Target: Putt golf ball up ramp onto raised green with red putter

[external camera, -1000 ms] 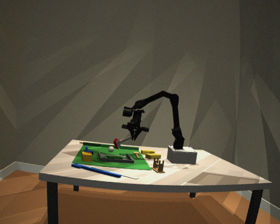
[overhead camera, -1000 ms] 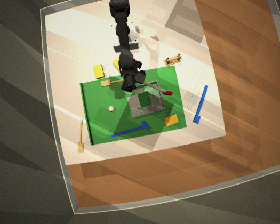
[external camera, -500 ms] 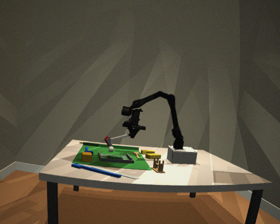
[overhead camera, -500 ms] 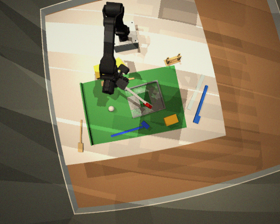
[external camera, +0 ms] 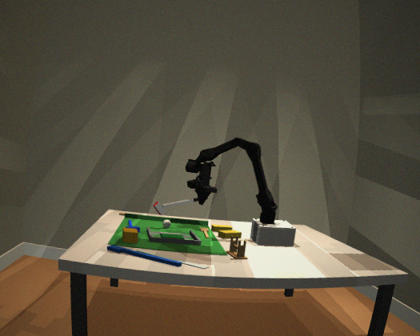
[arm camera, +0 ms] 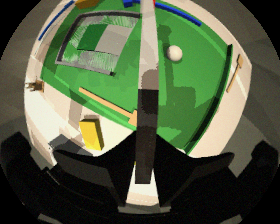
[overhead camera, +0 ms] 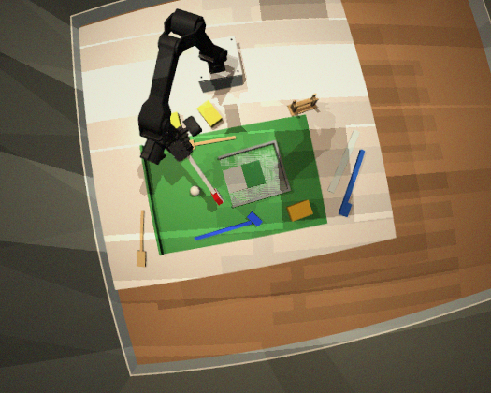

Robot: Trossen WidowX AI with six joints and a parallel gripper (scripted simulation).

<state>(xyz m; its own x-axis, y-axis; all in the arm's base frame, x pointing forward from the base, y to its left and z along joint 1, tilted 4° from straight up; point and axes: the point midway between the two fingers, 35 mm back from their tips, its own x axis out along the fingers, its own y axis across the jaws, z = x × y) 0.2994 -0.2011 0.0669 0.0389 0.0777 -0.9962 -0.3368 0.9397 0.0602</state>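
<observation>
My gripper tip is 11 cm short of the red putter and 4 cm to the right of it. Round my gripper tip: white golf ball (17 cm ahead, 12 cm below, 2 cm to the right); then wooden rack (51 cm to the left, 11 cm below, 8 cm behind); then orange block (38 cm to the left, 35 cm ahead, 12 cm below).
</observation>
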